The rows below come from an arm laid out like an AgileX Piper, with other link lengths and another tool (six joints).
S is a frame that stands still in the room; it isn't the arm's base.
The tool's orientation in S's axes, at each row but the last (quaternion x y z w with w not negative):
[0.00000 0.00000 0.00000 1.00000]
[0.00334 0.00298 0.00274 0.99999]
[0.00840 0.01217 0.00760 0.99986]
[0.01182 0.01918 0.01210 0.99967]
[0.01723 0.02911 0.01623 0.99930]
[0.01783 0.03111 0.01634 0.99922]
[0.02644 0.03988 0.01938 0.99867]
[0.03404 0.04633 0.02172 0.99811]
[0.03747 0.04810 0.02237 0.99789]
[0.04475 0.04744 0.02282 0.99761]
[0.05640 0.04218 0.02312 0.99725]
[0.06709 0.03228 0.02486 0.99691]
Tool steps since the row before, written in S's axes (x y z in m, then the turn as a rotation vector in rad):
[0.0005 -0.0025 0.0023 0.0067 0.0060 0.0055]
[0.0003 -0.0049 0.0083 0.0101 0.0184 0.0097]
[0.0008 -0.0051 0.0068 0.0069 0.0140 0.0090]
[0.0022 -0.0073 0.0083 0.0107 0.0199 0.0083]
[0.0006 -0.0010 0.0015 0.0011 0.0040 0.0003]
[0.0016 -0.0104 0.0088 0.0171 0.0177 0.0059]
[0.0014 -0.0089 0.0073 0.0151 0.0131 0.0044]
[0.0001 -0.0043 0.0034 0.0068 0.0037 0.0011]
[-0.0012 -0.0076 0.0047 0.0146 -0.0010 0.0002]
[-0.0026 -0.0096 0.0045 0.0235 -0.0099 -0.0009]
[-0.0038 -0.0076 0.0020 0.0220 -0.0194 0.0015]
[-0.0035 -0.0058 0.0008 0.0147 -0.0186 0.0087]
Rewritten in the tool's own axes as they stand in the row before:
[0.0005 -0.0025 0.0023 0.0067 0.0060 0.0055]
[0.0002 -0.0048 0.0083 0.0101 0.0184 0.0096]
[0.0006 -0.0050 0.0069 0.0069 0.0140 0.0089]
[0.0017 -0.0071 0.0085 0.0109 0.0198 0.0082]
[0.0005 -0.0010 0.0016 0.0012 0.0040 0.0002]
[0.0007 -0.0101 0.0092 0.0173 0.0174 0.0063]
[0.0005 -0.0085 0.0078 0.0152 0.0128 0.0049]
[-0.0004 -0.0041 0.0037 0.0068 0.0035 0.0015]
[-0.0020 -0.0072 0.0051 0.0145 -0.0016 0.0017]
[-0.0035 -0.0090 0.0050 0.0230 -0.0109 0.0022]
[-0.0043 -0.0072 0.0025 0.0208 -0.0200 0.0055]
[-0.0038 -0.0055 0.0013 0.0131 -0.0179 0.0121]

